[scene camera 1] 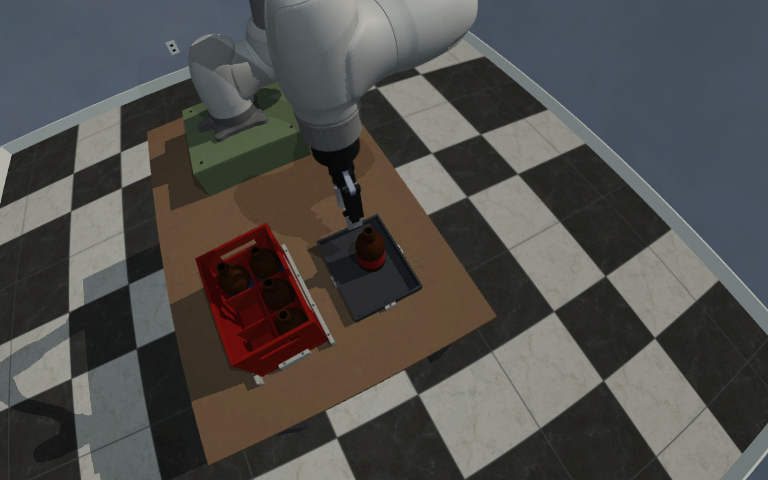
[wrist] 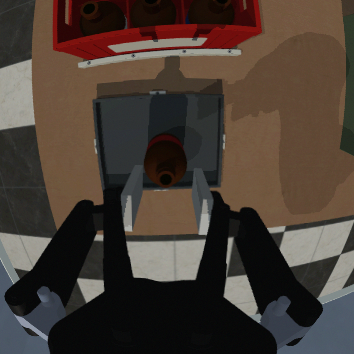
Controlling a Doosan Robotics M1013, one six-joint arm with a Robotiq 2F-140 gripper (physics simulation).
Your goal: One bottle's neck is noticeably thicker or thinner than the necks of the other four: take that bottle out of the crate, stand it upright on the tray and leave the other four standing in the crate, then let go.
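Where they show: gripper, fingertip midpoint: (scene camera 1: 350,215) (wrist: 167,180); arm's base at its link origin: (scene camera 1: 237,117).
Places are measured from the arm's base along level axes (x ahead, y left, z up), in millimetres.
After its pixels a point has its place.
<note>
A brown bottle (scene camera 1: 370,247) @(x 671, y 170, z 11 mm) (wrist: 164,156) @(x 650, y 157, z 13 mm) with a red band stands upright on the dark grey tray (scene camera 1: 362,297) @(x 735, y 107, z -103 mm) (wrist: 122,125) @(x 733, y 123, z -103 mm), near the tray's robot-side edge in the wrist view. Four brown bottles stand in the red crate (scene camera 1: 244,365) @(x 800, y -189, z 29 mm) (wrist: 75,44) @(x 761, y -17, z 61 mm): one (scene camera 1: 233,278) @(x 591, y -155, z 16 mm), another (scene camera 1: 265,262) @(x 588, y -71, z 16 mm) (wrist: 211,19) @(x 576, y -55, z 14 mm), a third (scene camera 1: 277,293) @(x 678, y -71, z 18 mm) (wrist: 153,14) @(x 660, y -61, z 19 mm) and a fourth (scene camera 1: 289,320) @(x 757, y -65, z 39 mm) (wrist: 102,21) @(x 735, y -58, z 18 mm). Neck differences are hard to tell here. My gripper (scene camera 1: 354,221) @(x 648, y 143, z 140 mm) (wrist: 167,180) @(x 648, y 143, z 140 mm) is open and empty, above and behind the tray bottle, its fingers apart from the neck.
The crate stands beside the tray on the brown table top (scene camera 1: 396,333) @(x 858, y 139, z -108 mm) (wrist: 250,190) @(x 454, y 282, z -109 mm), with a gap between them. The tray has raised walls. The green robot base block (scene camera 1: 249,161) @(x 189, y -19, z -35 mm) stands at the back of the table.
</note>
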